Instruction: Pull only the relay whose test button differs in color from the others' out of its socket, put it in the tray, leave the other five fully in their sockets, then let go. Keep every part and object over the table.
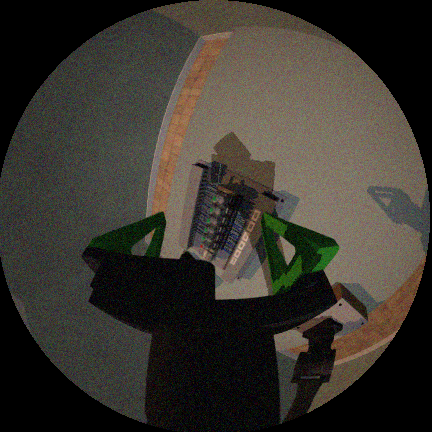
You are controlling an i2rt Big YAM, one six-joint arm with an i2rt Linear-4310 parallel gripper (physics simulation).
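Seen in the pictures: gripper, fingertip midpoint: (212, 216); arm's base, link origin: (322, 329).
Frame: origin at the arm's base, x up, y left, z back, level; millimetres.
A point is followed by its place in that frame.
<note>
A relay block (220, 220) @[x -19, y -142, z -465 mm] stands on the table below my fingers, its row running slantwise. Several relays in the row show small green test buttons. The relay at the near end (202, 247) @[x 5, y -47, z -481 mm] shows a red button, close to the black gripper body, which partly hides that end. My gripper (212, 216) @[x 165, y -260, z -394 mm] is wide open and empty, one green finger to each side of the block and apparently above it. A light box with a brown side (345, 311) @[x -2, y -107, z -12 mm], which looks like the tray, is at the lower right, partly hidden by a dark part.
The table (310, 125) @[x -64, y -438, z -347 mm] has a wood-coloured edge strip (181, 115) on the left, close to the block; the grey floor lies beyond it. A pale strip with several square outlines (245, 237) @[x -20, y -136, z -387 mm] runs along the block's right side. A dark jointed part (315, 352) stands at the lower right.
</note>
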